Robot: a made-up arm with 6 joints.
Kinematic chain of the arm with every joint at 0, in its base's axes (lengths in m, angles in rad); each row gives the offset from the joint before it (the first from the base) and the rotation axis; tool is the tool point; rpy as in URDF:
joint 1: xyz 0 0 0.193 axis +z
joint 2: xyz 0 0 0 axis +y
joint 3: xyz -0.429 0 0.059 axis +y
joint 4: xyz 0.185 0 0.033 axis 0.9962 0 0.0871
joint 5: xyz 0 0 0 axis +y
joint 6: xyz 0.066 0 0.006 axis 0.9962 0 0.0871
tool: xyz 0 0 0 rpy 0 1.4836 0
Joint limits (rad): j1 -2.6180..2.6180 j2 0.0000..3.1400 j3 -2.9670..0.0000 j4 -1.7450..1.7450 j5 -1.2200..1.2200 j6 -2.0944..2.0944
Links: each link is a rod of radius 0.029 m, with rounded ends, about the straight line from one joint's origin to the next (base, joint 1, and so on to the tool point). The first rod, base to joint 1, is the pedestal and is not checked.
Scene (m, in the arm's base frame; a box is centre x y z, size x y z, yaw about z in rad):
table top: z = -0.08
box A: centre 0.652 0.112 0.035 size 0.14 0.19 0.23 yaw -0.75
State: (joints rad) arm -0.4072 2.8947 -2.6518 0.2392 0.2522 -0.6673
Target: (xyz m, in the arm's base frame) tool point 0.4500 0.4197 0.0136
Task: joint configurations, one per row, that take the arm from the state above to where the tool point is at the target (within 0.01 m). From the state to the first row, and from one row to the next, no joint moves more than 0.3 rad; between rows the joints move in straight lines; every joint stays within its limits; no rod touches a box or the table.
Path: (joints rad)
1: -0.2331 2.8743 -2.7148 0.5348 0.4264 -0.8398
2: -0.0590 2.8538 -2.7779 0.8304 0.6007 -1.0123
3: 0.1151 2.8334 -2.8409 1.1261 0.7749 -1.1848
4: 0.2893 2.8130 -2.9040 1.4217 0.9491 -1.3573
5: 0.4634 2.7925 -2.9670 1.7173 1.1234 -1.5298
6: 0.5183 2.8408 -2.8236 1.4294 0.9889 -1.3573
7: 0.5732 2.8892 -2.6803 1.1414 0.8543 -1.1848
8: 0.6280 2.9375 -2.5369 0.8535 0.7198 -1.0123
9: 0.6829 2.9858 -2.3936 0.5655 0.5853 -0.8398
10: 0.7378 3.0342 -2.2502 0.2776 0.4508 -0.6673

